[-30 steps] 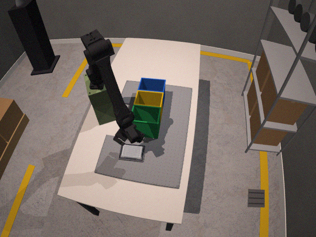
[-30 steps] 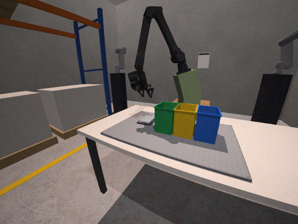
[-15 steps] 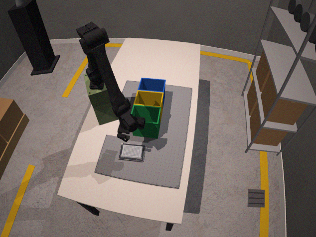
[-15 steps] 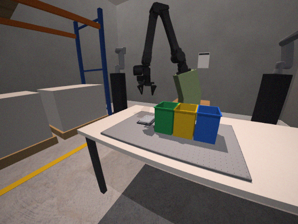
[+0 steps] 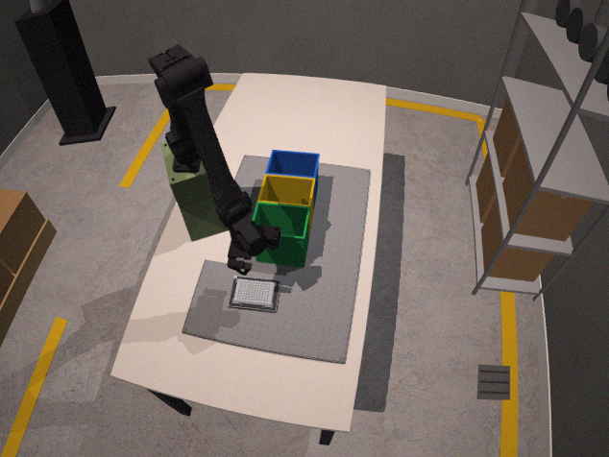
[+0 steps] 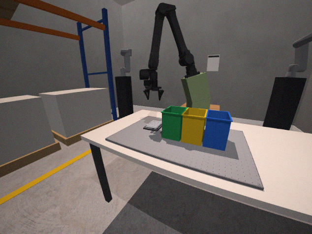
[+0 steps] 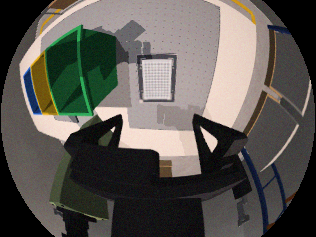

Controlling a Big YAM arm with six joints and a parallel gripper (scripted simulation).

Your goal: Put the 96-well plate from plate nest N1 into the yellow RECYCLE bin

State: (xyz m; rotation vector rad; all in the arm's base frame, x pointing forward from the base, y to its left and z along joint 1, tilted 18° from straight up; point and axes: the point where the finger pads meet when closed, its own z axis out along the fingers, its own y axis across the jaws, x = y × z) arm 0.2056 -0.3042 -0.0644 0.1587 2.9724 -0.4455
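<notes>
Now: the white 96-well plate 21 cm below my hand. From my hand the other things lie so: dark plate nest: 22 cm below; then green bin: 18 cm to the left, 14 cm below, 9 cm ahead; then yellow bin: 31 cm to the left, 14 cm below, 11 cm ahead.
</notes>
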